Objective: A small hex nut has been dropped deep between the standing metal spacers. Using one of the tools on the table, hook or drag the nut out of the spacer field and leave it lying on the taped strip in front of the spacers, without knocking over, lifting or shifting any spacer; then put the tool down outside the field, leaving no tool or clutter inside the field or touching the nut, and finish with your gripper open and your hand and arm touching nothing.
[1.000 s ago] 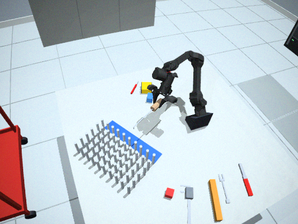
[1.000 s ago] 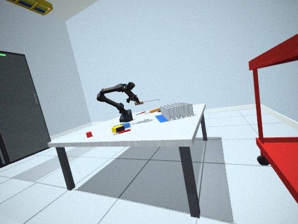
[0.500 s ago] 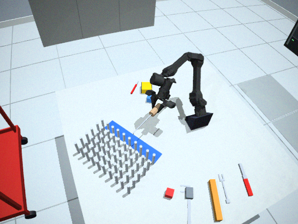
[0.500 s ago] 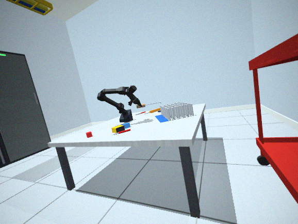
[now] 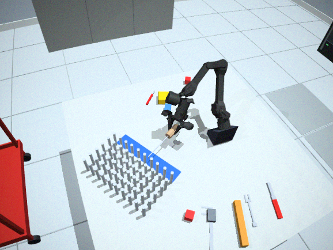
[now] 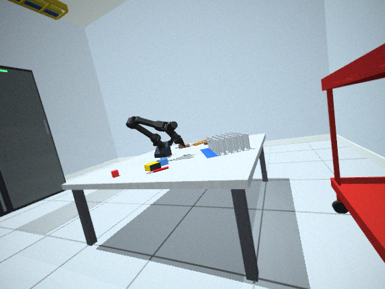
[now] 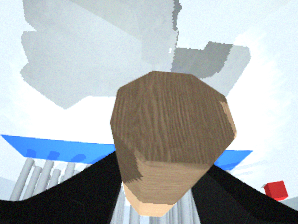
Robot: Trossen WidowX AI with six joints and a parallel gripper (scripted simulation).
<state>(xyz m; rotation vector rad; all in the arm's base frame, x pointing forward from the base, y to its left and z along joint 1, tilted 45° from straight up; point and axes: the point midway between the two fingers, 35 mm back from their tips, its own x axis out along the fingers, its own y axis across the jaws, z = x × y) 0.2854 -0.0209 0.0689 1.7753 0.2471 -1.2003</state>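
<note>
Now: the blue taped strip 160 mm ahead of my gripper tip, 80 mm to the left of it and 80 mm below it. From my gripper tip the other things lie so: fork tool (510 mm to the left, 270 mm behind, 80 mm below); blue block (230 mm to the right, 60 mm below, 40 mm behind); metal rod (80 mm ahead, 60 mm to the left).
</note>
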